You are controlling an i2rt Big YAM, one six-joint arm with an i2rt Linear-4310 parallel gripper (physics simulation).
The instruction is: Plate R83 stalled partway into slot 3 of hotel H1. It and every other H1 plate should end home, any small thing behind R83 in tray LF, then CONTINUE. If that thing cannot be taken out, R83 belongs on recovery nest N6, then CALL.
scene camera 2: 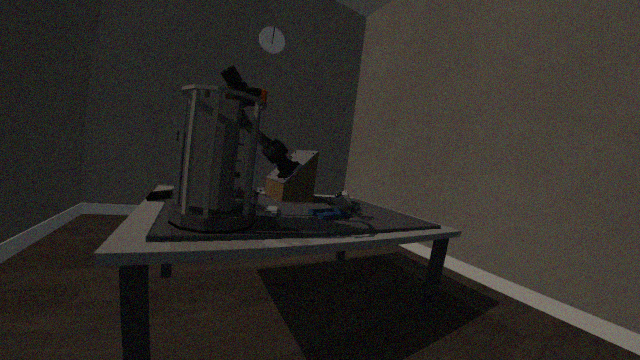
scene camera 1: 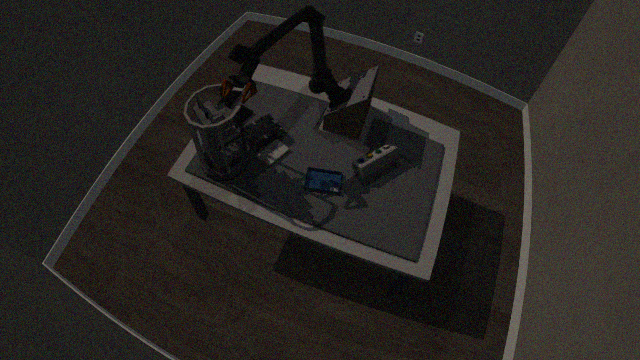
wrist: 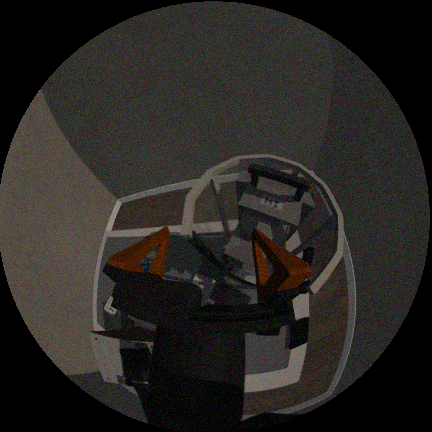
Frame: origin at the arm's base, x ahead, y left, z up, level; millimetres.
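Seen in the pictures: gripper, between the fingertips: point(scene camera 2: 250, 102) point(scene camera 1: 232, 101) point(wrist: 209, 231); arm's base, origin of its link: point(scene camera 2: 288, 170) point(scene camera 1: 341, 99) point(wrist: 136, 356).
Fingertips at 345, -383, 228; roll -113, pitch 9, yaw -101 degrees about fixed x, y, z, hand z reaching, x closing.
Offsets run from my fingertips to a thing's top centre, as dx, dy, dz. "pt": to the spot under its first point.
My gripper point(scene camera 1: 239, 91) point(scene camera 2: 263, 96) point(wrist: 209, 231) has orange fingers standing wide apart, open and empty. It is at the upper rim of a tall clear round guard with a pale ring point(scene camera 1: 185, 114) point(wrist: 341, 225) and upright posts {+89, -174, -20} point(scene camera 2: 187, 150). In the wrist view the ring lies beyond the fingers, and the right finger overlaps its inside. A grey tower with a black top handle {+21, -85, +9} point(wrist: 277, 177) stands inside the guard; I cannot read whether it is H1. R83, slot 3, any small thing behind the plate, tray LF and nest N6 cannot be told apart in the dark.
A blue tray or panel {+27, +388, -363} point(scene camera 1: 324, 181) point(scene camera 2: 325, 213) lies at mid-table. A box with coloured buttons {-120, +598, -296} point(scene camera 1: 376, 157) stands right of it. A pale block {-62, +134, -366} point(scene camera 1: 278, 151) and dark fixtures {pt -132, +75, -320} point(scene camera 1: 265, 131) are beside the guard. The arm rises from a wedge-shaped base point(scene camera 1: 345, 120) point(scene camera 2: 301, 186).
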